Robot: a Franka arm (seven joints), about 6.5 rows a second.
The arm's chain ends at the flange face. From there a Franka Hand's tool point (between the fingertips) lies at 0.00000 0.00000 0.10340 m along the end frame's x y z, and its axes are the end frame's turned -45 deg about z.
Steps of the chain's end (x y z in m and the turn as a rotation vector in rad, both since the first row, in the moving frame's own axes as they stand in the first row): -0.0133, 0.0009, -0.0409, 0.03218, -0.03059, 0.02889; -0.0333, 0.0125, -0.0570, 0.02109, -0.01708, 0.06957; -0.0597, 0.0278, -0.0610, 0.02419, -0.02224, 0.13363; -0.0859, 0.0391, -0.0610, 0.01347, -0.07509, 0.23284; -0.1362, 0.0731, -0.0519, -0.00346, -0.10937, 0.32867; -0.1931, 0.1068, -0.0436, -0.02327, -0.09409, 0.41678; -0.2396, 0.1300, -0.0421, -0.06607, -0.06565, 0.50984; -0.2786, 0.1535, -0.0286, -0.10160, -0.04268, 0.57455; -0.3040, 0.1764, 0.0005, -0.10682, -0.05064, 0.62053; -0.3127, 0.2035, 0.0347, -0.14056, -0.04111, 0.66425
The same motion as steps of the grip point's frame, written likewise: -0.0099, -0.0134, -0.0410, 0.04439, 0.00112, 0.02889; -0.0320, -0.0175, -0.0570, 0.02699, 0.00284, 0.06957; -0.0615, -0.0259, -0.0611, 0.03283, 0.00138, 0.13363; -0.0921, -0.0400, -0.0613, 0.06262, -0.04357, 0.23284; -0.1548, -0.0536, -0.0525, 0.07489, -0.07978, 0.32867; -0.2193, -0.0678, -0.0441, 0.05008, -0.08299, 0.41678; -0.2706, -0.0799, -0.0425, -0.00030, -0.09314, 0.50984; -0.3167, -0.0873, -0.0292, -0.04166, -0.10202, 0.57455; -0.3517, -0.0898, -0.0002, -0.03973, -0.11134, 0.62053; -0.3796, -0.0747, 0.0336, -0.07032, -0.12846, 0.66425
